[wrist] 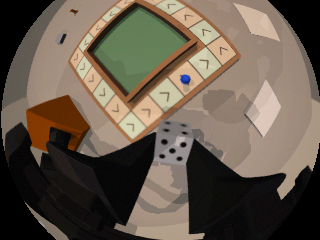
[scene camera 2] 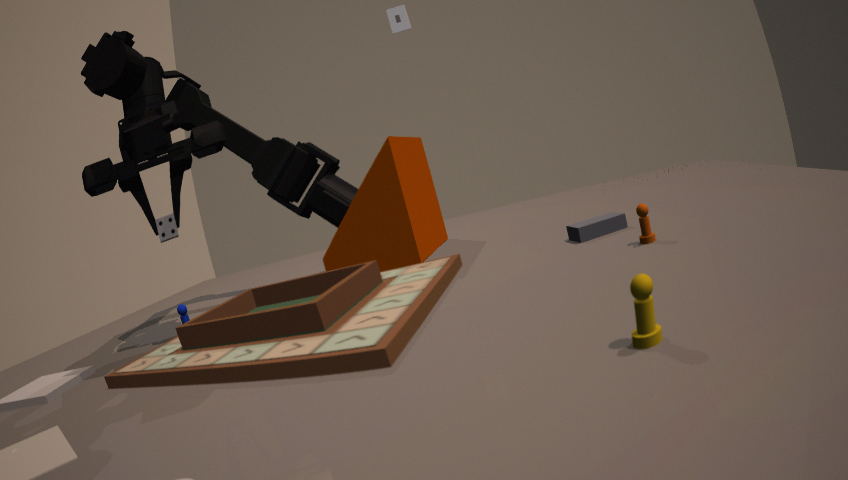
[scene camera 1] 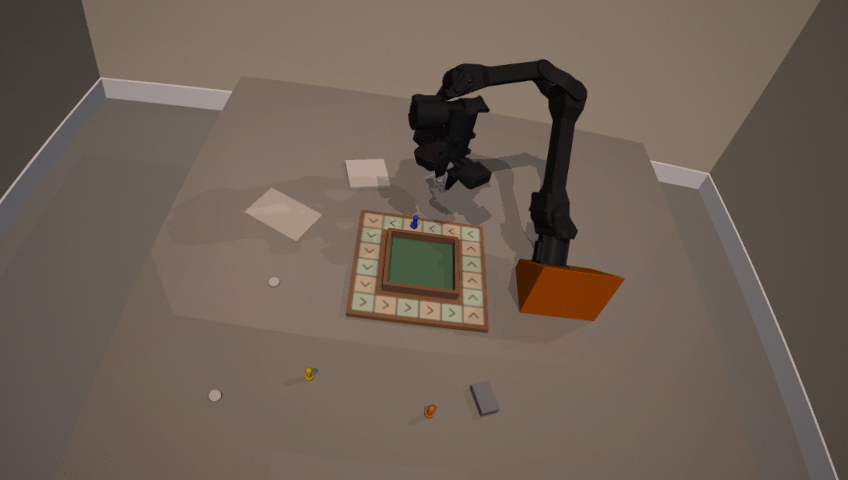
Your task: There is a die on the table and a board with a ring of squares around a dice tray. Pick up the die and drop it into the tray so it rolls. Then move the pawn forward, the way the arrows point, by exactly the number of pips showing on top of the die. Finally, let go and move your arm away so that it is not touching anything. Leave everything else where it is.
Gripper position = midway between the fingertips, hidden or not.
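My gripper (scene camera 2: 167, 231) is carrying a white die (wrist: 174, 139).
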